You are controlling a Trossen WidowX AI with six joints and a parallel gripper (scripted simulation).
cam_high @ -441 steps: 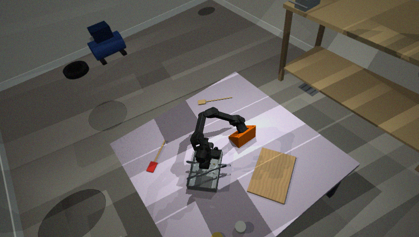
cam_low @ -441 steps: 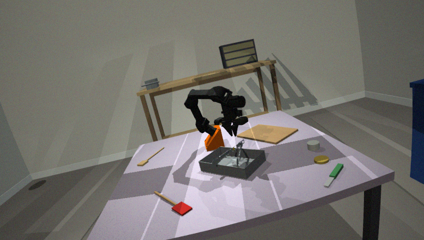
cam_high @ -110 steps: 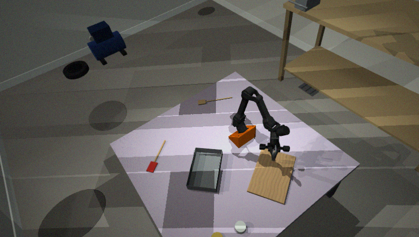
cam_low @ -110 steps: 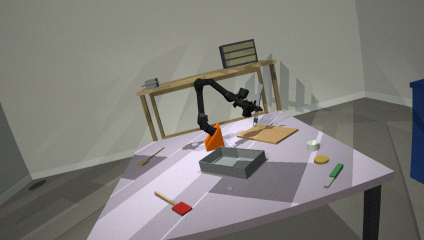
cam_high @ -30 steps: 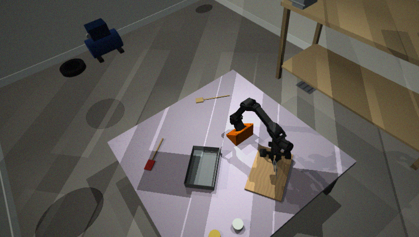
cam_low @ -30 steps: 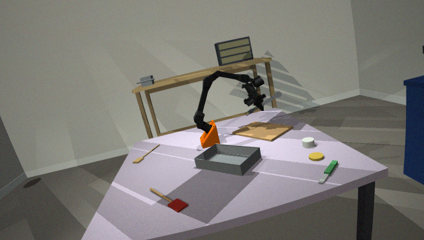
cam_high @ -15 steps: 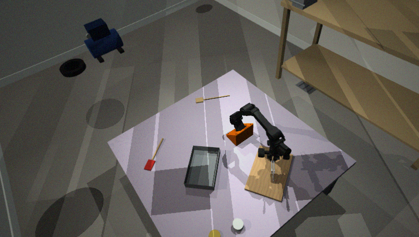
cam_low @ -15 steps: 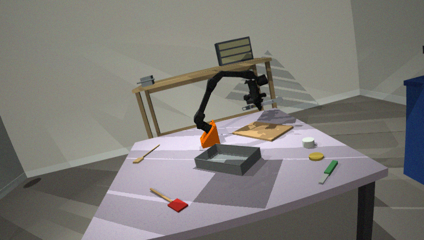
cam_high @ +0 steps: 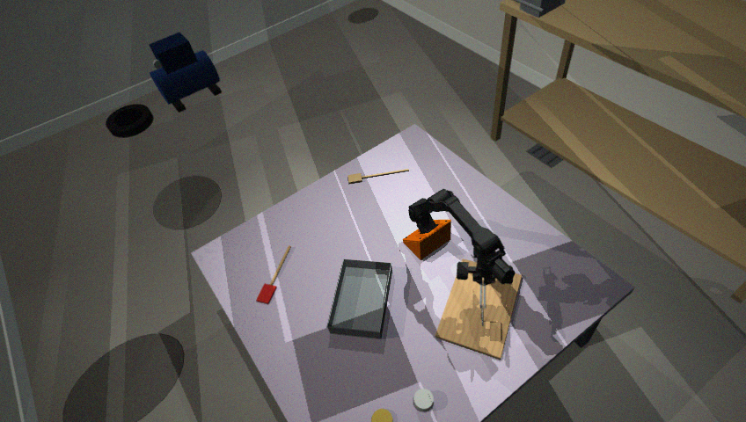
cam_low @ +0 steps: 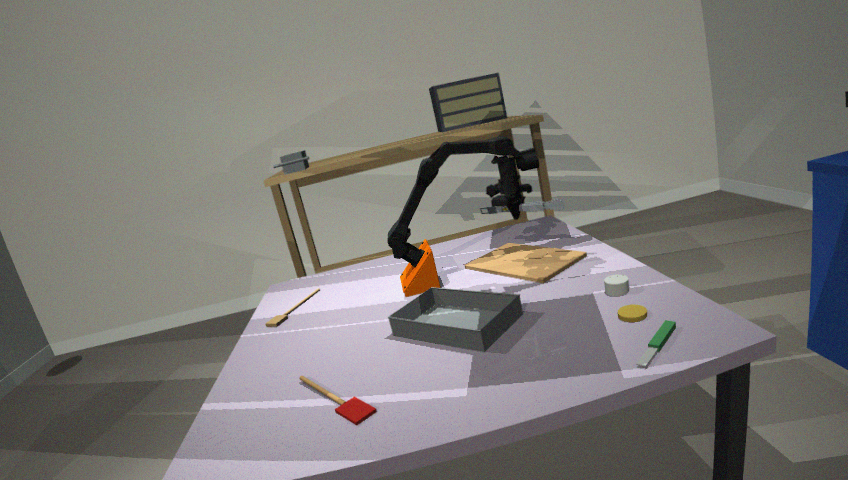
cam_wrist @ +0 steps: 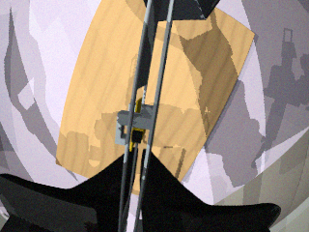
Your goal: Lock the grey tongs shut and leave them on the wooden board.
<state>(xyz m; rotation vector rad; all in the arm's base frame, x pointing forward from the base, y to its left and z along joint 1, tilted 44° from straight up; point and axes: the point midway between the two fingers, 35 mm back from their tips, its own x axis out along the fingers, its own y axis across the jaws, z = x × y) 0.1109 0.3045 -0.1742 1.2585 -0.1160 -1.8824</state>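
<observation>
Now: gripper tip 150 mm above the wooden board. The rest, counted from my gripper tip: tongs arm (40 mm ahead, 40 mm above, 30 mm to the left); then white cylinder (410 mm ahead, 140 mm below, 80 mm to the left); then roasting tin (350 mm to the right, 290 mm ahead, 130 mm below).
</observation>
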